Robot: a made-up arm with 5 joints. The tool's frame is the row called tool.
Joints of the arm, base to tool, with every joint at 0 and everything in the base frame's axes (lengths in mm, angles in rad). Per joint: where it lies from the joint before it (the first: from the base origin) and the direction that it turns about. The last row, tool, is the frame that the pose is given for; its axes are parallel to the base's.
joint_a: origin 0 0 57 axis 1 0 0
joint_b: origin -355.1 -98.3 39.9 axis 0 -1 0
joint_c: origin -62.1 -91.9 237.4 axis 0 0 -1
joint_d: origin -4.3 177.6 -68 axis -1 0 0
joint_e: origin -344.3 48.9 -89.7 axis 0 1 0
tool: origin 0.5 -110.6 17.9
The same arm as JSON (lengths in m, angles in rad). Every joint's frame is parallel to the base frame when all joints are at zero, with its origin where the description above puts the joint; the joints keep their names.
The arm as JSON. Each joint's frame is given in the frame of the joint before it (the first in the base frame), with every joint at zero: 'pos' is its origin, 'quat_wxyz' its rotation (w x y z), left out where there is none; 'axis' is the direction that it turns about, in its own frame. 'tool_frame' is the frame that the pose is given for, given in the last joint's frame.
{
  "length_unit": "m",
  "angle_unit": "rad",
  "joints": [
    {
      "joint": "joint_a",
      "pos": [
        0.0,
        0.0,
        0.057
      ],
      "axis": "+x"
    },
    {
      "joint": "joint_b",
      "pos": [
        -0.3551,
        -0.0983,
        0.0399
      ],
      "axis": "-y"
    },
    {
      "joint": "joint_c",
      "pos": [
        -0.0621,
        -0.0919,
        0.2374
      ],
      "axis": "-z"
    },
    {
      "joint": "joint_d",
      "pos": [
        -0.0043,
        0.1776,
        -0.068
      ],
      "axis": "-x"
    },
    {
      "joint": "joint_e",
      "pos": [
        -0.3443,
        0.0489,
        -0.0897
      ],
      "axis": "+y"
    }
  ],
  "tool_frame": {
    "pos": [
      0.0005,
      -0.1106,
      0.0179
    ]
  }
}

